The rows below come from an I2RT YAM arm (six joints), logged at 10 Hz.
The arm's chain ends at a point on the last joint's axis. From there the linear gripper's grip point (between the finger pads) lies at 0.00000 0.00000 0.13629 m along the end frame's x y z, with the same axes.
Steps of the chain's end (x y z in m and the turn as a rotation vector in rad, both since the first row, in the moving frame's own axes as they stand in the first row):
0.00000 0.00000 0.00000 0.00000 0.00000 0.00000
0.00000 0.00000 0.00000 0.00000 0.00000 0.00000
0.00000 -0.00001 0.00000 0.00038 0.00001 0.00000
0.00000 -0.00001 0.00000 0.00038 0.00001 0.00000
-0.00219 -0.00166 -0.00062 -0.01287 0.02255 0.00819
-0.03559 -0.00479 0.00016 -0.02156 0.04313 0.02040
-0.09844 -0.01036 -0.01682 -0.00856 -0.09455 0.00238
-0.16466 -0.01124 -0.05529 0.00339 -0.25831 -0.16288
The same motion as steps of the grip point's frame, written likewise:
0.00000 0.00000 0.00000 0.00000 0.00000 0.00000
0.00000 0.00000 0.00000 0.00000 0.00000 0.00000
0.00000 -0.00006 0.00000 0.00038 0.00001 0.00000
0.00000 -0.00006 0.00000 0.00038 0.00001 0.00000
0.00088 0.00011 -0.00067 -0.01287 0.02255 0.00819
-0.02974 -0.00179 0.00000 -0.02156 0.04313 0.02040
-0.11131 -0.00921 -0.01743 -0.00856 -0.09455 0.00238
-0.19936 -0.00885 -0.05980 0.00339 -0.25831 -0.16288

